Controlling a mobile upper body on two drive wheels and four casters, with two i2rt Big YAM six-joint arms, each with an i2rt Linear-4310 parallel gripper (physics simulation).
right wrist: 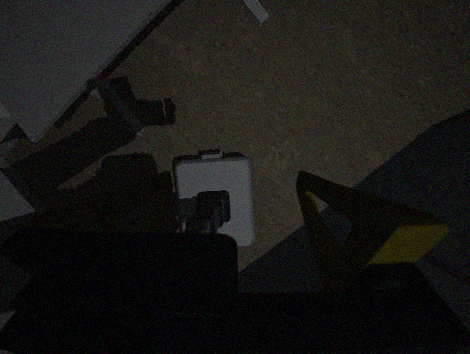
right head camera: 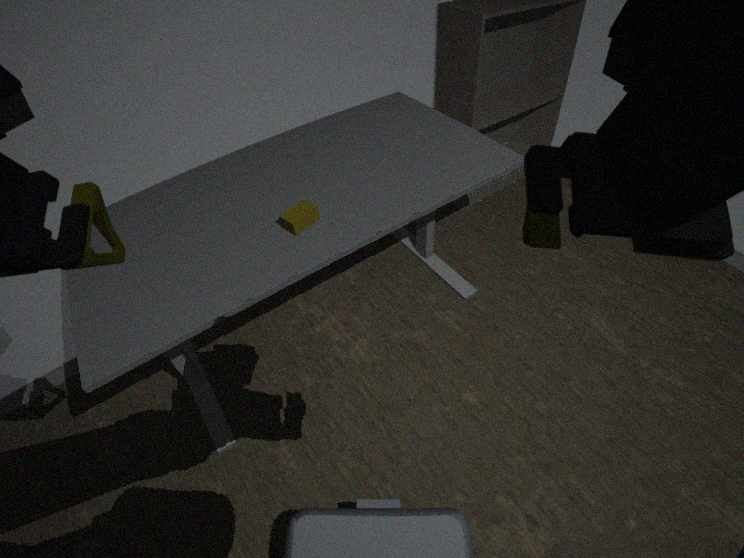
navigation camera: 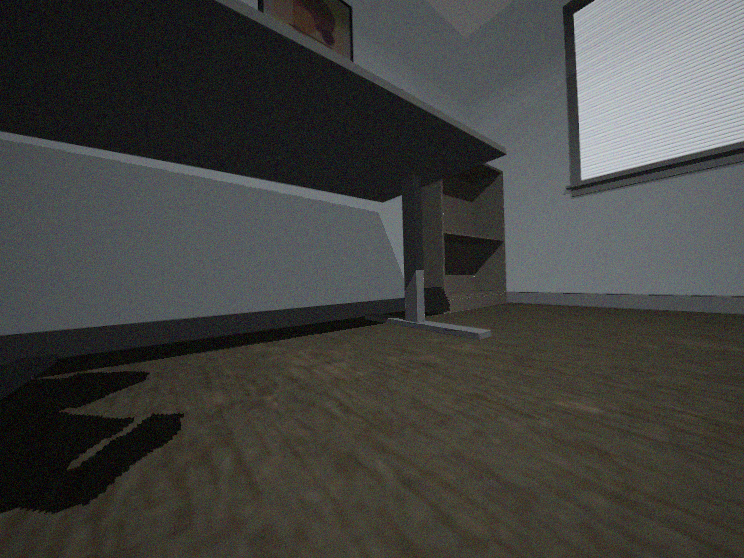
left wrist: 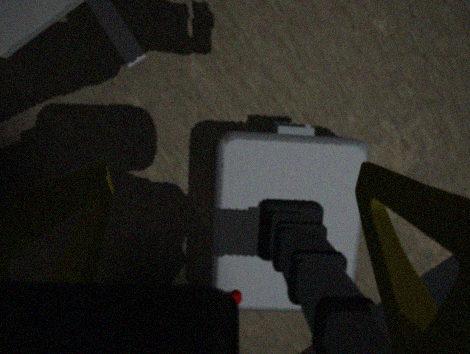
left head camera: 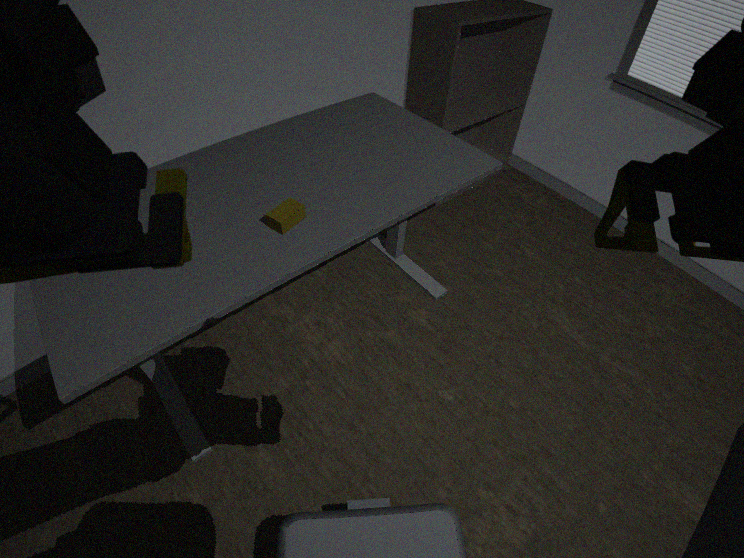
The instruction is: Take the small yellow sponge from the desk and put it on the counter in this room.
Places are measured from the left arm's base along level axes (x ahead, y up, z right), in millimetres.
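Pixels of known places: left gripper, fingertip midpoint: point(right head camera: 79, 260) point(left wrist: 234, 176) point(left head camera: 133, 258); right gripper, fingertip midpoint: point(right wrist: 234, 177) point(right head camera: 580, 240) point(left head camera: 639, 244).
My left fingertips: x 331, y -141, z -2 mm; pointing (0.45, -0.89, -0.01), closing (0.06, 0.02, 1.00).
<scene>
Behind a point stands the place of what it marks.
The small yellow sponge point(left head camera: 287, 215) {x 993, y -645, z 22 mm} point(right head camera: 300, 217) {x 990, y -645, z 23 mm} lies on the grey desk point(left head camera: 336, 144) {x 1464, y -690, z 165 mm} point(right head camera: 360, 150) {x 1425, y -690, z 179 mm}, near the middle of its top. My left gripper point(left head camera: 171, 219) point(right head camera: 96, 228) point(left wrist: 234, 176) {x 331, y -141, z -2 mm} is open, with its fingers wide apart and no thing between them. It hangs to the left of the sponge in both head views, apart from it. My right gripper point(left head camera: 658, 237) {x 333, y -141, z 445 mm} point(right head camera: 543, 228) point(right wrist: 234, 177) {x 333, y -141, z 445 mm} is open and empty, far to the right of the sponge, past the desk. The sponge does not show in the wrist views. I cannot make out a counter.
A brown shelf unit point(left head camera: 426, 66) {x 2070, y -598, z 606 mm} point(right head camera: 453, 66) {x 2066, y -616, z 609 mm} point(navigation camera: 431, 240) {x 2008, y -949, z 650 mm} stands beyond the desk's far end. A desk foot point(left head camera: 420, 276) point(right head camera: 447, 276) reaches out over the floor. A dark, blue-grey surface point(left head camera: 721, 498) {x 206, y -1328, z 1536 mm} point(right wrist: 400, 175) {x 142, y -1162, z 1450 mm} lies at the right. My pale base point(left head camera: 372, 534) {x 248, y -1150, z 229 mm} is below.
</scene>
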